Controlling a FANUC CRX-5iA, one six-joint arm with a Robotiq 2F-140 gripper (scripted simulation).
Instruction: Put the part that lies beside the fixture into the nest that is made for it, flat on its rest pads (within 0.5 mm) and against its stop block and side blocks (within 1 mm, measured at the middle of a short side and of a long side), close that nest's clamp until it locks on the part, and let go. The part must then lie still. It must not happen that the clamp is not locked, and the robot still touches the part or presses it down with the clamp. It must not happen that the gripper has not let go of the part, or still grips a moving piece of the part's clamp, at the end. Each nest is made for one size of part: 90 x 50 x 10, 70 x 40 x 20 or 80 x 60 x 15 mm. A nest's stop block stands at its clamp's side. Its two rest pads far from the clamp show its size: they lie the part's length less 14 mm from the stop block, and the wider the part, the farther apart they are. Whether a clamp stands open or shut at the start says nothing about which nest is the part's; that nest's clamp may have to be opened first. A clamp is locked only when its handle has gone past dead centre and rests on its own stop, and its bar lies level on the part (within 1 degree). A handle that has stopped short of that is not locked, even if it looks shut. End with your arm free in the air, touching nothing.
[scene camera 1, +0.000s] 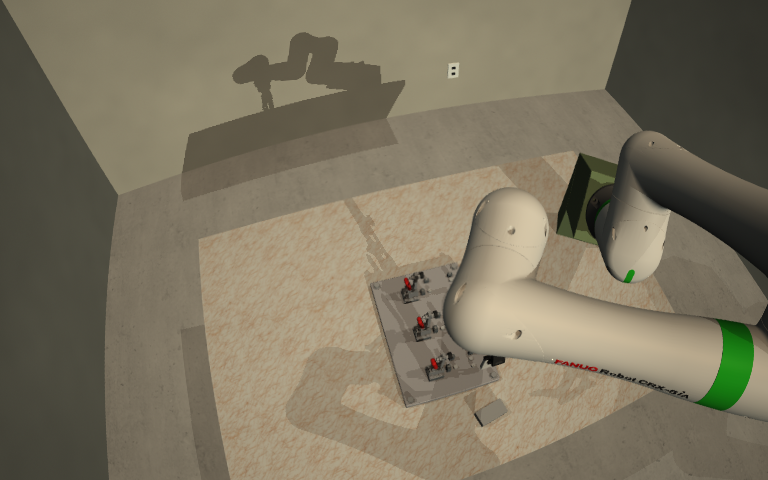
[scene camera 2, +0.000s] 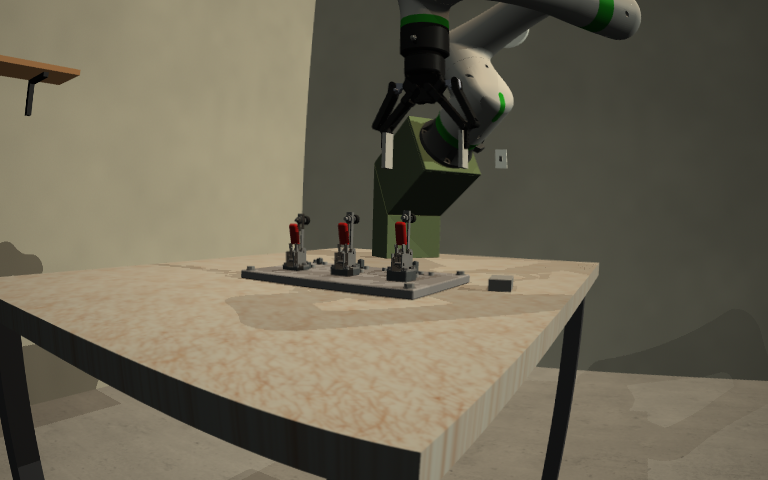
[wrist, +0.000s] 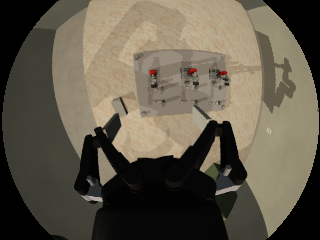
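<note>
A grey fixture plate (scene camera 1: 409, 357) is visible; scene camera 2 also shows the grey fixture plate (scene camera 2: 372, 281). I see my gripper (scene camera 2: 424, 168), and the wrist view shows my gripper (wrist: 155, 115) as well.
</note>
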